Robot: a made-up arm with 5 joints. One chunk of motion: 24 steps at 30 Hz.
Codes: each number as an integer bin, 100 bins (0 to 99) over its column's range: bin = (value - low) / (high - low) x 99, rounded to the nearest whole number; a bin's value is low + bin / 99 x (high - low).
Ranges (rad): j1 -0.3..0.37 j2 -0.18..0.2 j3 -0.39..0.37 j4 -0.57..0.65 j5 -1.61..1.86
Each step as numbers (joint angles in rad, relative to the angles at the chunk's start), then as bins.
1 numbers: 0.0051 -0.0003 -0.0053 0.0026 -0.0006
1 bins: 45 47 50 46 46
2 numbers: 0.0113 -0.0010 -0.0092 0.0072 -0.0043
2 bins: 46 47 50 47 46
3 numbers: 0.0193 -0.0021 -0.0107 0.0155 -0.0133
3 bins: 47 46 49 48 46
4 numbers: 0.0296 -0.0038 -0.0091 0.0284 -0.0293
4 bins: 49 46 50 49 45
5 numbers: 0.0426 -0.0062 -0.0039 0.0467 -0.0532
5 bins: 51 45 50 50 44
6 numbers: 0.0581 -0.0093 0.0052 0.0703 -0.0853
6 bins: 53 44 51 52 44
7 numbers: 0.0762 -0.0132 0.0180 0.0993 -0.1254
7 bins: 56 43 53 54 42
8 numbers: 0.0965 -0.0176 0.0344 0.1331 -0.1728
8 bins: 59 42 55 57 41
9 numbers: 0.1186 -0.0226 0.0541 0.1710 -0.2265
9 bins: 62 41 58 60 39
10 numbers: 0.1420 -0.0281 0.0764 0.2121 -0.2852
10 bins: 65 40 61 63 38
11 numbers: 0.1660 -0.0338 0.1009 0.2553 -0.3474
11 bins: 69 38 64 67 36
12 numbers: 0.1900 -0.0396 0.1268 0.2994 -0.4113
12 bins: 72 37 67 71 34
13 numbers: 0.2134 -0.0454 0.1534 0.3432 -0.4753
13 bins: 76 35 71 74 32
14 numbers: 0.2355 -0.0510 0.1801 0.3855 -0.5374
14 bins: 79 34 74 78 31
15 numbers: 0.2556 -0.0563 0.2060 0.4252 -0.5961
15 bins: 82 32 78 81 29
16 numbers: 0.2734 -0.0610 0.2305 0.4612 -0.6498
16 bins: 85 31 81 84 27
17 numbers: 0.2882 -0.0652 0.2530 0.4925 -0.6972
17 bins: 87 30 84 86 26
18 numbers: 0.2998 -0.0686 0.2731 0.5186 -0.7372
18 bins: 89 29 86 88 25
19 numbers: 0.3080 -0.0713 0.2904 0.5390 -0.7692
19 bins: 90 28 89 90 24
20 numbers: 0.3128 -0.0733 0.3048 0.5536 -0.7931
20 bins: 91 28 91 91 23
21 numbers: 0.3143 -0.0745 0.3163 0.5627 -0.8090
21 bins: 91 27 92 92 23
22 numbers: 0.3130 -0.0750 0.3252 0.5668 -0.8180
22 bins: 91 27 93 92 23
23 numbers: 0.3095 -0.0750 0.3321 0.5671 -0.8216
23 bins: 90 27 94 92 22
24 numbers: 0.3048 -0.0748 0.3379 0.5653 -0.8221
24 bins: 89 27 95 92 22
